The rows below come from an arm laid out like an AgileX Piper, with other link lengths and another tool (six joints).
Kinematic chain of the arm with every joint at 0, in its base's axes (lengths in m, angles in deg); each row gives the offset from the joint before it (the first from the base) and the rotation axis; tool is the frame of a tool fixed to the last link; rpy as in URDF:
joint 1: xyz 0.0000 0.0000 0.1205 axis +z
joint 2: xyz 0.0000 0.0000 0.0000 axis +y
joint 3: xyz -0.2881 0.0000 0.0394 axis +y
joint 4: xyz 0.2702 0.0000 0.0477 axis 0.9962 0 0.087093
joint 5: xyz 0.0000 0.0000 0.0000 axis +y
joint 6: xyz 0.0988 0.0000 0.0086 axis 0.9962 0 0.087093
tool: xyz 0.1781 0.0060 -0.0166 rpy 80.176 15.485 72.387
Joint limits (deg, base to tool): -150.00..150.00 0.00..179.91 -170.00..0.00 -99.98..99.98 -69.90..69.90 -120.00..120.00
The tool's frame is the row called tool.
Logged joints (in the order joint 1, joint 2, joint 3, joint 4, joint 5, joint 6), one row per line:
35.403, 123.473, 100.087, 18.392, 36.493, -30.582
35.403, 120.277, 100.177, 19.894, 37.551, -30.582
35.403, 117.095, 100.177, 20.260, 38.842, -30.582
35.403, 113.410, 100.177, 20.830, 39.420, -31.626
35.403, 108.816, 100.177, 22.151, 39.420, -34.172
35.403, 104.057, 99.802, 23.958, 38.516, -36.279
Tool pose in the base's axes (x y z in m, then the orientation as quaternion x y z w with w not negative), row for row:
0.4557, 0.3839, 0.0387, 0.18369, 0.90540, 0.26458, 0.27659
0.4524, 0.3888, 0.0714, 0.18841, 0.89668, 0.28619, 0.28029
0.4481, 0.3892, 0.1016, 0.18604, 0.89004, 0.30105, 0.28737
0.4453, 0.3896, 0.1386, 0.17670, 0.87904, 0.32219, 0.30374
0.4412, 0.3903, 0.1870, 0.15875, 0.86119, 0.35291, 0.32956
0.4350, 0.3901, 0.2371, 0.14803, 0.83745, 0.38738, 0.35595
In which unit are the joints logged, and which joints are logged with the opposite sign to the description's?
The joints are logged in degrees. Opposite sign: joint 3.
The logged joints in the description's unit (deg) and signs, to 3 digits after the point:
35.403, 123.473, -100.087, 18.392, 36.493, -30.582
35.403, 120.277, -100.177, 19.894, 37.551, -30.582
35.403, 117.095, -100.177, 20.260, 38.842, -30.582
35.403, 113.410, -100.177, 20.830, 39.420, -31.626
35.403, 108.816, -100.177, 22.151, 39.420, -34.172
35.403, 104.057, -99.802, 23.958, 38.516, -36.279

